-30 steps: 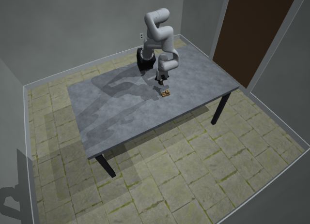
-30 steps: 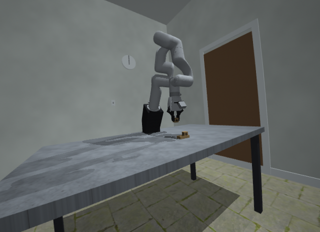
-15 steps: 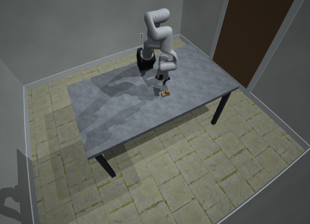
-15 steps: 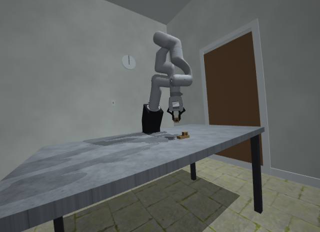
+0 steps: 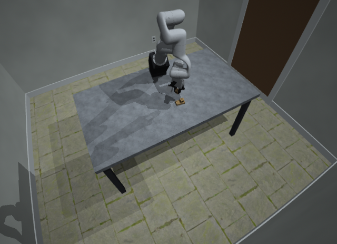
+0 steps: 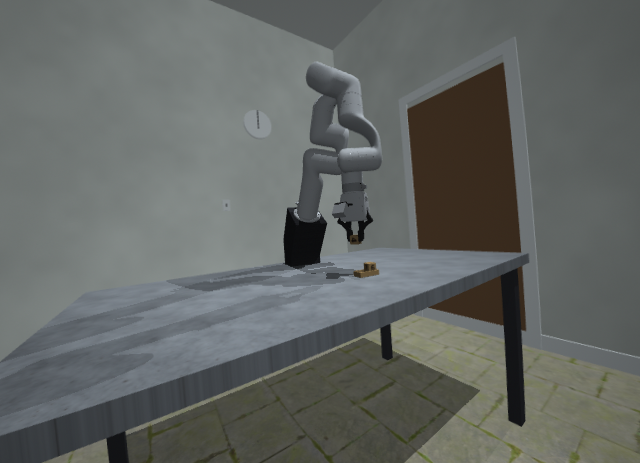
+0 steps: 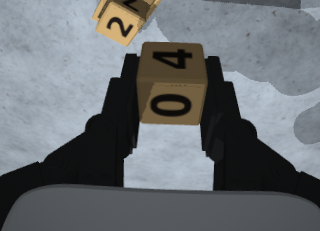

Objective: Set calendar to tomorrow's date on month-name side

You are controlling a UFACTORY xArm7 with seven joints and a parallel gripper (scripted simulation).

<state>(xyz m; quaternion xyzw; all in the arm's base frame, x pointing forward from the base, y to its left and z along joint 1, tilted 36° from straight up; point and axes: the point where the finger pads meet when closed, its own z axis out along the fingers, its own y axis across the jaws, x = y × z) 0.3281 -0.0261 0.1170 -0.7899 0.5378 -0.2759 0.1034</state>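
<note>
Right now the wooden calendar tray is 30 mm ahead of my hand, 10 mm to the left of it and 130 mm below it.
</note>
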